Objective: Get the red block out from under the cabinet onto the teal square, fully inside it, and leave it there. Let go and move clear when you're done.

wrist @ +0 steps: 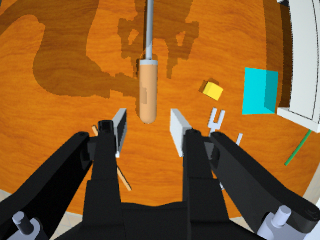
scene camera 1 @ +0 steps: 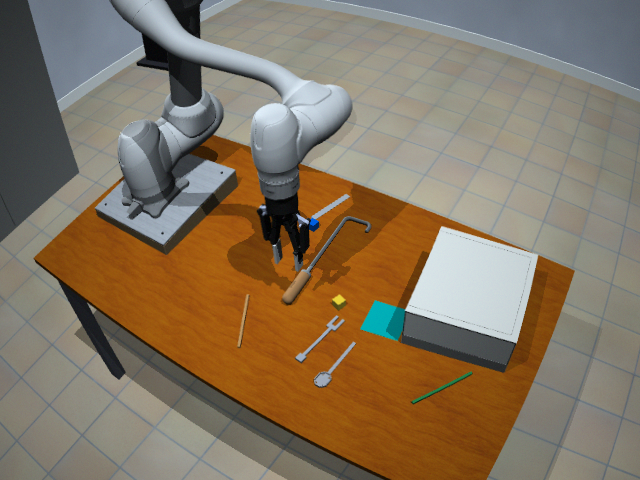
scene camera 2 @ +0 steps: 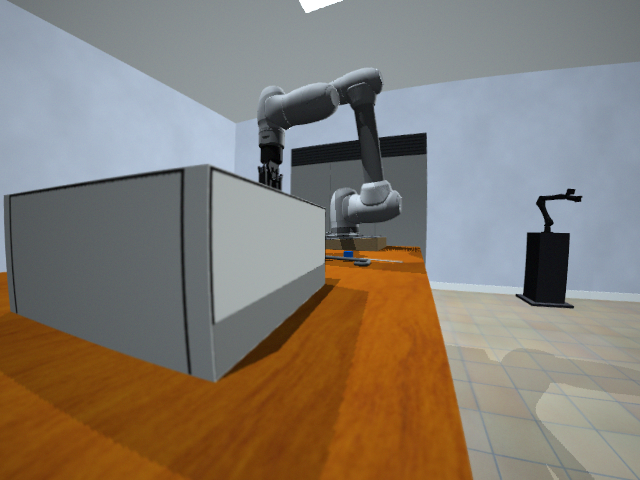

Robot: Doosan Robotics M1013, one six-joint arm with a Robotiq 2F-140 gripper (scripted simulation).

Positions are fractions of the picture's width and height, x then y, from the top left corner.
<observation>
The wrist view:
my gripper: 0.46, 0.50
teal square: 0.81, 0.37
</observation>
